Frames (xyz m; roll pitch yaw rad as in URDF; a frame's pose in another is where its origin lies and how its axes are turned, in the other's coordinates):
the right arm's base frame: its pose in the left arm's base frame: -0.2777 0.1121 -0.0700 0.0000 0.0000 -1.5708
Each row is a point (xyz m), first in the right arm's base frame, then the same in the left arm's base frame.
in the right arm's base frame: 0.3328 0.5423 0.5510
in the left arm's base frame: 0.2646 -0.2207 0.4810
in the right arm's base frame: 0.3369 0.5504 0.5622
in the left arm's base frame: 0.2727 -0.2248 0.4922
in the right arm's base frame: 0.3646 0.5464 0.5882
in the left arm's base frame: 0.2687 -0.2525 0.5182
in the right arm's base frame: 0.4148 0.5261 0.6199
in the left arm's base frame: 0.2484 -0.3027 0.5499
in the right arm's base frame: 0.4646 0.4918 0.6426
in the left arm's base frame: 0.2141 -0.3525 0.5726
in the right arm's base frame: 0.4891 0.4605 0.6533
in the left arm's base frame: 0.1828 -0.3770 0.5833
